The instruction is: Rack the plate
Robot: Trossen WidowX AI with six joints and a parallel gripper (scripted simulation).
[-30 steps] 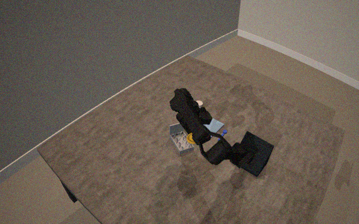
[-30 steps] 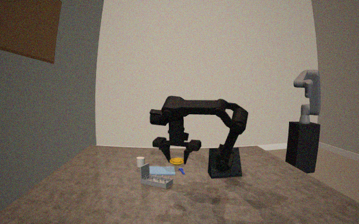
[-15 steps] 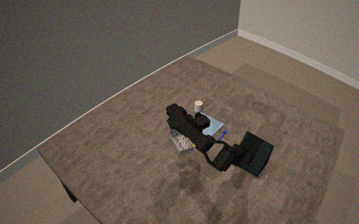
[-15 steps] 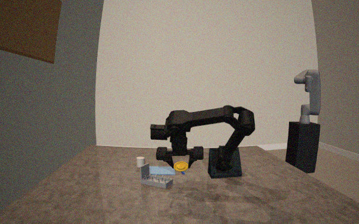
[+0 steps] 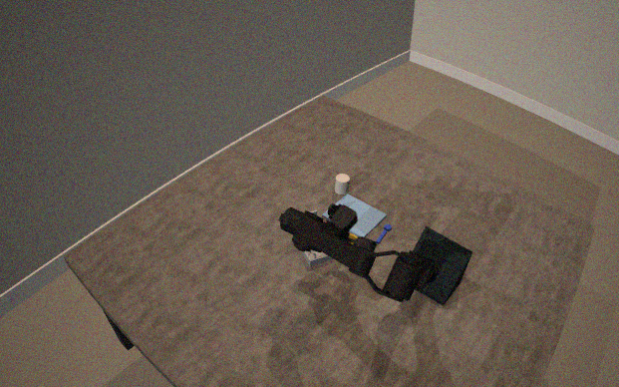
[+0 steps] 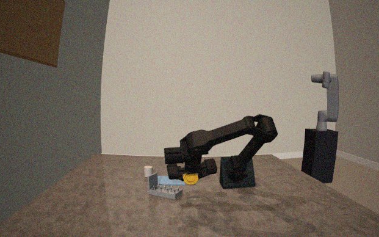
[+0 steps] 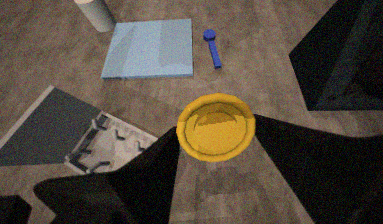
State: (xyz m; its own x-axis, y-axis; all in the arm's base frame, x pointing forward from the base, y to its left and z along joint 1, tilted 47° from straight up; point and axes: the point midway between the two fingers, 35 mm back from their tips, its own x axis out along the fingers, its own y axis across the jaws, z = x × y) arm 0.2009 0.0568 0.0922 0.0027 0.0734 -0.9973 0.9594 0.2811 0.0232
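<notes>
The grey dish rack lies 100 mm ahead of my gripper tip, 30 mm to the left of it and 40 mm below it. The rest, counted from my gripper tip: light blue mat 110 mm ahead, 150 mm to the right, 60 mm below; then blue spoon 160 mm to the right, 60 mm below; then yellow plate right at my gripper tip.
</notes>
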